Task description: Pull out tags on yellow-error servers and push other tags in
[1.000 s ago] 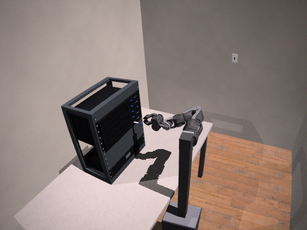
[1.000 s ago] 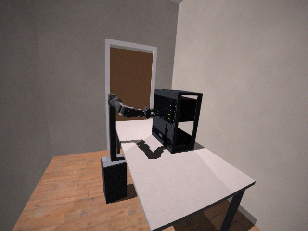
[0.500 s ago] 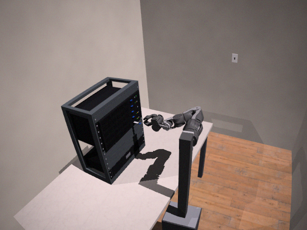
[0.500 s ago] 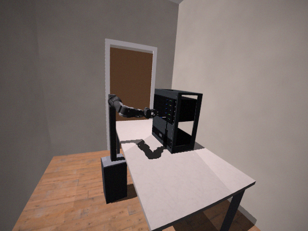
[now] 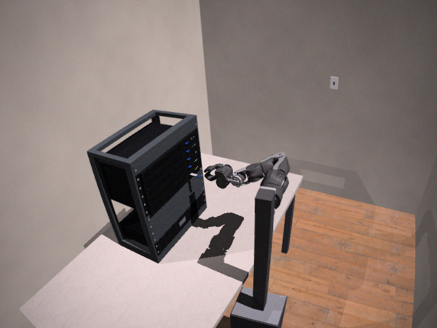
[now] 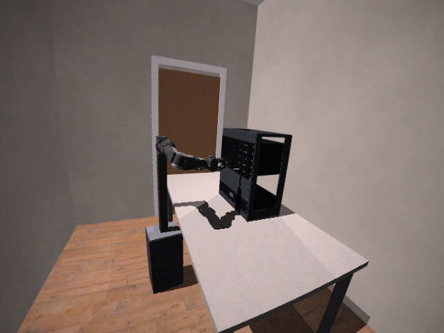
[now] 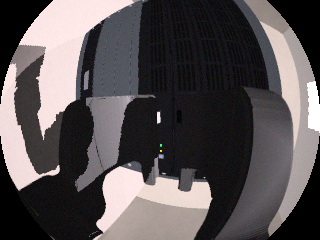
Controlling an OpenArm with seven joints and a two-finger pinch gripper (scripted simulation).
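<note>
Right now my hand is 9 cm short of the white information tag, 4 cm above it and 1 cm to the left of it.
</note>
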